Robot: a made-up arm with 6 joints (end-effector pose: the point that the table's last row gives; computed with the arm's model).
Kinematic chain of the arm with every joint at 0, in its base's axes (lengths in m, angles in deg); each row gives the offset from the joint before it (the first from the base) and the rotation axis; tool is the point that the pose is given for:
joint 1: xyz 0 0 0.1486 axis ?
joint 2: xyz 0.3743 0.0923 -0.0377 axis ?
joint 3: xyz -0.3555 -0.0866 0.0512 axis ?
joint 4: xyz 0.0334 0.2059 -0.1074 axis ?
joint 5: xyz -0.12 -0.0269 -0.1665 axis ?
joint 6: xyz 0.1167 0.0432 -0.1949 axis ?
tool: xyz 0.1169 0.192 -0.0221
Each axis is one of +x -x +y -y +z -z.
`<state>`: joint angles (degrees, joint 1 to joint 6).
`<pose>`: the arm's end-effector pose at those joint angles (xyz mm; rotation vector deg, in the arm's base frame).
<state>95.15 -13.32 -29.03 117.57 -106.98 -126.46</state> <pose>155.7 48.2 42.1 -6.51 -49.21 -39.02</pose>
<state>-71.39 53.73 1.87 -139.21 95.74 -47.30</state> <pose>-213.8 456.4 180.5 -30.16 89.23 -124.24</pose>
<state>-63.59 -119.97 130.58 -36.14 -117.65 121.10</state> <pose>508.5 -274.3 301.8 14.47 -85.89 -86.51</pose>
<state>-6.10 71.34 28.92 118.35 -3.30 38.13</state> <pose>275.2 -230.7 -105.1 -78.23 -42.79 -108.63</pose>
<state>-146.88 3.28 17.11 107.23 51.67 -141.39</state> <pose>-283.4 -84.8 211.3 102.04 -14.99 139.01</pose>
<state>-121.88 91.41 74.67 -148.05 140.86 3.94</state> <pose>203.0 103.5 727.4 47.77 -126.87 -3.94</pose>
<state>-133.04 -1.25 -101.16 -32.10 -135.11 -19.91</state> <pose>-314.4 -22.2 -21.7 -90.80 58.36 67.78</pose>
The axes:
joint 1: -x
joint 2: -y
joint 3: -z
joint 4: -x
joint 5: +y
joint 6: -z

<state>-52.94 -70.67 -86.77 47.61 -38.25 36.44</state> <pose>-5.3 -105.2 626.3 92.10 -16.99 42.99</pose>
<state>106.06 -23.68 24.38 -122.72 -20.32 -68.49</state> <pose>307.4 209.2 -325.4 -22.25 -49.52 50.13</pose>
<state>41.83 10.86 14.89 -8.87 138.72 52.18</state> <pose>-312.4 0.8 -455.0 -59.43 113.37 -69.27</pose>
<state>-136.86 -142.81 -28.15 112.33 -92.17 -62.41</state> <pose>444.3 -209.8 -1.9 -45.34 129.22 -17.14</pose>
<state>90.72 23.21 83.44 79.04 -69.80 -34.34</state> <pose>291.3 -419.5 287.7 -171.22 0.48 -16.03</pose>
